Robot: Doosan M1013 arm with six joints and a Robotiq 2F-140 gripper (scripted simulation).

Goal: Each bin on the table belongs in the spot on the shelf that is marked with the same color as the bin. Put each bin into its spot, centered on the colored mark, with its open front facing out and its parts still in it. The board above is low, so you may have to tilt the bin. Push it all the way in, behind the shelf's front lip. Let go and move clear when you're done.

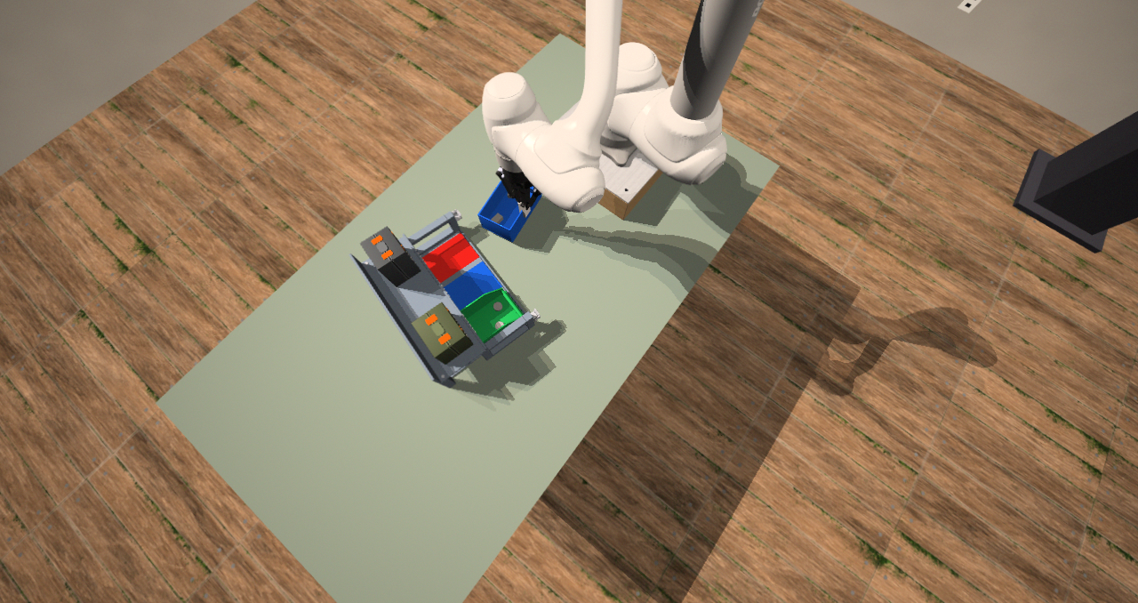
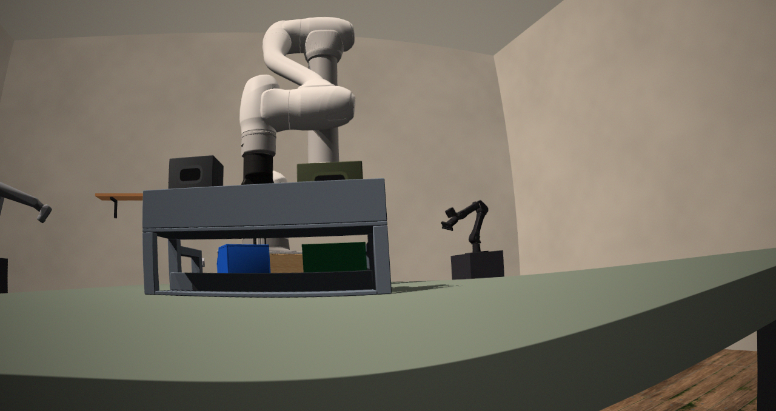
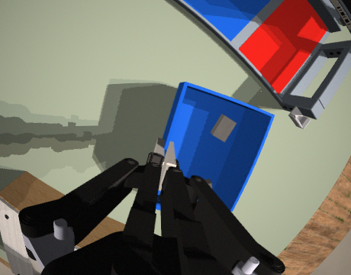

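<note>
Right now the blue bin is 5 cm to the right of my hand and 4 cm below it. From my hand the other things lie so: black box: 33 cm ahead, 14 cm to the right, 6 cm above; then olive box: 39 cm ahead, 9 cm to the left, 5 cm above; then green bin: 30 cm ahead, 11 cm to the left, 6 cm below.
</note>
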